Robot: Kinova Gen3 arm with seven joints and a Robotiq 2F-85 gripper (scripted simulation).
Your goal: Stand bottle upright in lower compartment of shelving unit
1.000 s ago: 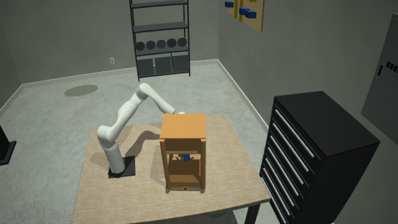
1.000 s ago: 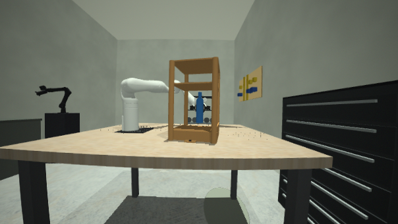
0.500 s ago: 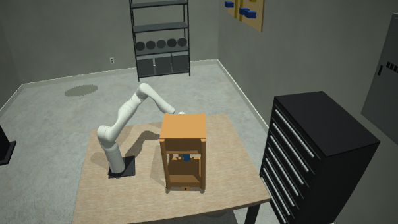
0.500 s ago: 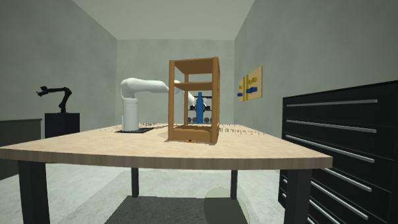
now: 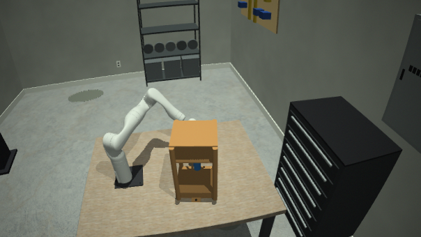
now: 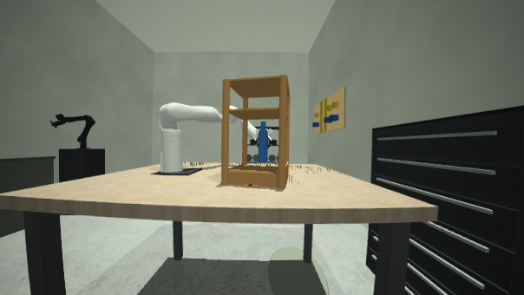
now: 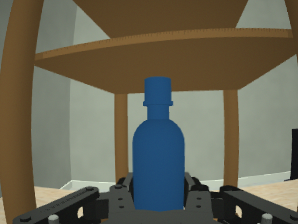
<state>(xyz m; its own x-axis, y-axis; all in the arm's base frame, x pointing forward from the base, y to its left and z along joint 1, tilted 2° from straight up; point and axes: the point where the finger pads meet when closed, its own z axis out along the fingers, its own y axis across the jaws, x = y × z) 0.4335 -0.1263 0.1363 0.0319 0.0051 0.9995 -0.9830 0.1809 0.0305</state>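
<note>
My gripper is now 20 mm past the wooden shelving unit, 60 mm to the left of it and 30 mm below it. The rest, counted from my hand: blue bottle (30 mm above).
</note>
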